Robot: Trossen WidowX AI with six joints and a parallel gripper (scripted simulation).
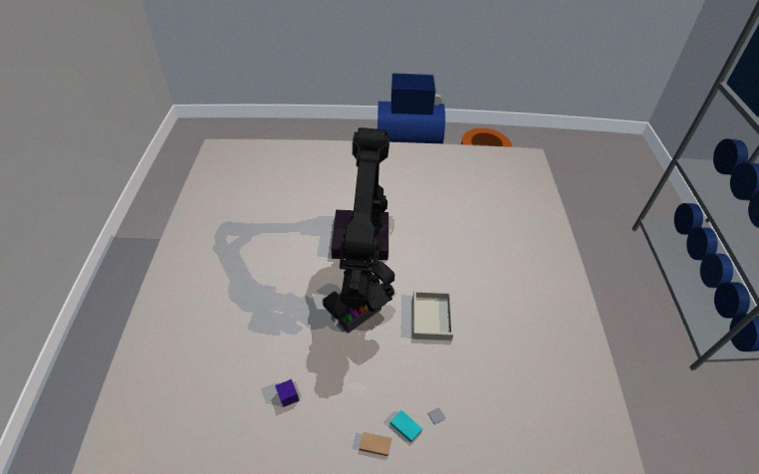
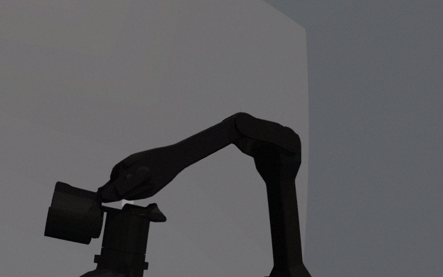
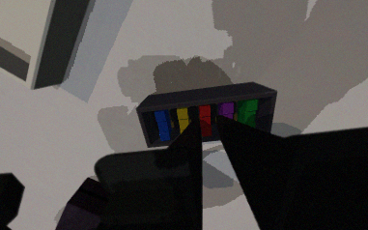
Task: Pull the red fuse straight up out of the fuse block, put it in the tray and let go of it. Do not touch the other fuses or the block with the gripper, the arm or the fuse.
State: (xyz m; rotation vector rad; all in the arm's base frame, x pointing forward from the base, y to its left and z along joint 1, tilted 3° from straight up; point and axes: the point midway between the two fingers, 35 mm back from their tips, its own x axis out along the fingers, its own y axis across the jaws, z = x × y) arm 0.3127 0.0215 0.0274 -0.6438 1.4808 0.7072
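Right now my gripper tip is 20 mm above the red fuse. Also, from my gripper tip: purple cube: 250 mm ahead, 130 mm to the right, 20 mm below; then white tray: 190 mm to the left, 40 mm below, 30 mm behind; then cyan block: 280 mm ahead, 150 mm to the left, 30 mm below.
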